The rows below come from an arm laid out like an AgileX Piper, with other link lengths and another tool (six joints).
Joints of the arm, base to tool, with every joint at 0 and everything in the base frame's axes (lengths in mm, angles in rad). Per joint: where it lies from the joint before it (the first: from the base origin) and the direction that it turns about. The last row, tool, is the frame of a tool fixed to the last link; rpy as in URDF.
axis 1: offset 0.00 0.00 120.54 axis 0 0 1
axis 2: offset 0.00 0.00 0.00 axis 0 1 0
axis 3: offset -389.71 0.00 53.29 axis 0 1 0
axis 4: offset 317.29 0.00 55.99 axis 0.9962 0 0.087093
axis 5: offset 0.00 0.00 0.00 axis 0 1 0
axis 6: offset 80.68 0.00 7.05 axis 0.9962 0 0.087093
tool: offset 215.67 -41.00 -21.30 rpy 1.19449 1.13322 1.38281
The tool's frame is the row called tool.
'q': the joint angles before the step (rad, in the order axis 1, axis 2, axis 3, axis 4, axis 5, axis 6). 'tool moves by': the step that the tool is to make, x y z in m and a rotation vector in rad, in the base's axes. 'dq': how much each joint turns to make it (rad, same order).
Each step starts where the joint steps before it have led.
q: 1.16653, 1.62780, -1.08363, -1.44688, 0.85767, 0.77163
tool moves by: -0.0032, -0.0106, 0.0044, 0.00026, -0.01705, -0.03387
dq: 0.01104, -0.00626, 0.00937, -0.00697, 0.04565, 0.02018
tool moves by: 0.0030, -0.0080, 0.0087, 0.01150, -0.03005, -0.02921
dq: -0.00207, -0.00082, 0.00065, -0.02824, 0.03224, 0.03197
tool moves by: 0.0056, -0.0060, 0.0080, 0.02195, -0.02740, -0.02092
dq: -0.01091, -0.00034, -0.00055, -0.03310, 0.01416, 0.03845
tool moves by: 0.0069, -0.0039, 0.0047, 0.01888, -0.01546, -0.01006
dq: -0.01709, 0.00030, -0.00187, -0.02462, -0.00435, 0.02680
